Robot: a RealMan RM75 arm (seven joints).
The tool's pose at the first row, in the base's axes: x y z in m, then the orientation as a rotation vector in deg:
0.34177 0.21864 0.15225 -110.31 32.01 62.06
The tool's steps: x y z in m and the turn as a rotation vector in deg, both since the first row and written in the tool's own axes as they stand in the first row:
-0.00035 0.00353 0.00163 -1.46 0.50 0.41
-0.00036 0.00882 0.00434 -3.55 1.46 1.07
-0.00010 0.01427 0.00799 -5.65 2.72 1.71
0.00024 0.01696 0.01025 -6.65 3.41 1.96
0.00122 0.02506 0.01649 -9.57 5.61 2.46
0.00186 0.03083 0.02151 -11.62 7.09 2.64
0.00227 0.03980 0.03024 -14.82 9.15 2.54
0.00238 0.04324 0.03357 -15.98 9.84 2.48
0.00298 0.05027 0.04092 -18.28 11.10 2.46
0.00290 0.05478 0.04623 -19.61 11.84 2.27
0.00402 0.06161 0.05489 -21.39 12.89 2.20
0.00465 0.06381 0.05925 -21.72 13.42 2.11
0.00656 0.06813 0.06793 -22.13 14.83 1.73
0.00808 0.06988 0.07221 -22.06 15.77 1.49
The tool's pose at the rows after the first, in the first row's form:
0.33833 0.21805 0.15051 -111.86 32.06 62.55
0.33331 0.21739 0.14739 -114.22 32.32 63.07
0.32788 0.21744 0.14370 -116.80 32.73 63.28
0.32509 0.21785 0.14158 -118.09 32.92 63.26
0.31694 0.21861 0.13537 -122.00 33.31 62.83
0.31083 0.21964 0.13084 -124.72 33.36 62.44
0.30058 0.22198 0.12404 -128.85 32.86 61.78
0.29663 0.22287 0.12148 -130.31 32.61 61.56
0.28850 0.22514 0.11577 -133.13 32.15 61.28
0.28276 0.22708 0.11234 -134.78 31.68 60.97
0.27442 0.23057 0.10591 -137.01 31.28 60.60
0.27113 0.23301 0.10318 -137.64 31.31 60.13
0.26497 0.23790 0.09721 -138.90 31.48 58.57
0.26250 0.24054 0.09395 -139.42 31.79 57.38

